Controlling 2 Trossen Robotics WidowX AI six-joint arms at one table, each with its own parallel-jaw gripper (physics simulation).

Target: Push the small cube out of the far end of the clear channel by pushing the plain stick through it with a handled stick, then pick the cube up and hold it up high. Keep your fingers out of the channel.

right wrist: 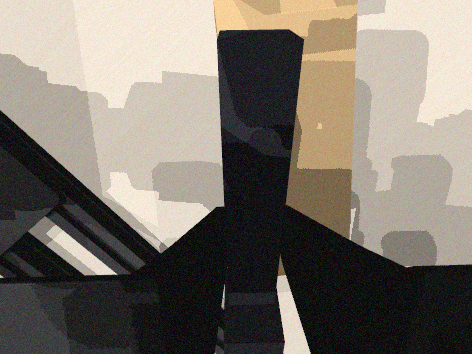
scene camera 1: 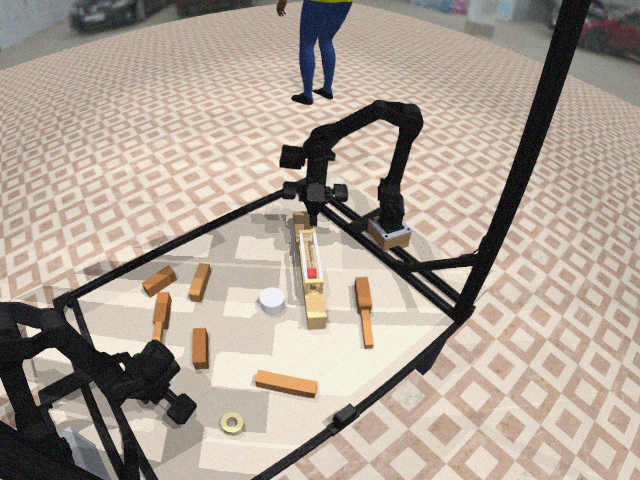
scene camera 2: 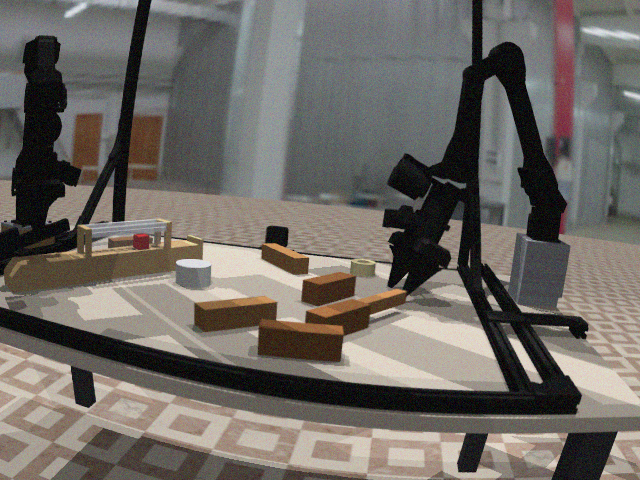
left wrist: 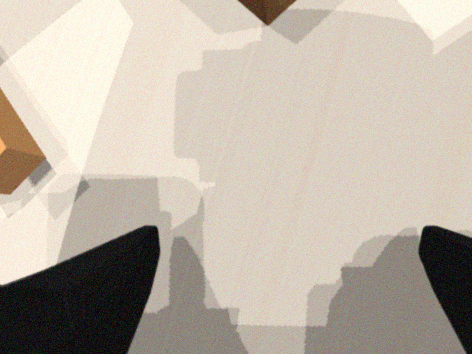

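Observation:
The clear channel [scene camera 1: 302,257] [scene camera 2: 125,224] lies on a long wooden base [scene camera 1: 316,311] [scene camera 2: 137,261] in the middle of the table. The small red cube [scene camera 1: 311,273] [scene camera 2: 141,241] sits inside it, with the plain stick [scene camera 1: 310,253] [scene camera 2: 120,242] behind it. My right gripper [scene camera 1: 313,209] [right wrist: 251,216] is shut on a black handled stick [right wrist: 259,105] [scene camera 1: 313,222]. It holds the stick pointing down at the channel's far end, beside the base's end block [right wrist: 326,105]. My left gripper [scene camera 1: 175,405] [scene camera 2: 413,281] is open and empty, low at the near left corner. One of its fingers [left wrist: 108,281] shows in the left wrist view.
Brown blocks [scene camera 1: 159,280] [scene camera 1: 199,282] [scene camera 1: 200,348] [scene camera 1: 286,383] lie scattered left and front. Two brown handled sticks [scene camera 1: 364,310] [scene camera 1: 162,311] lie on either side. A white cylinder [scene camera 1: 271,300] [scene camera 2: 193,272] stands left of the base. A pale ring [scene camera 1: 231,422] [scene camera 2: 363,267] lies near the left gripper. A person [scene camera 1: 318,48] stands beyond the table.

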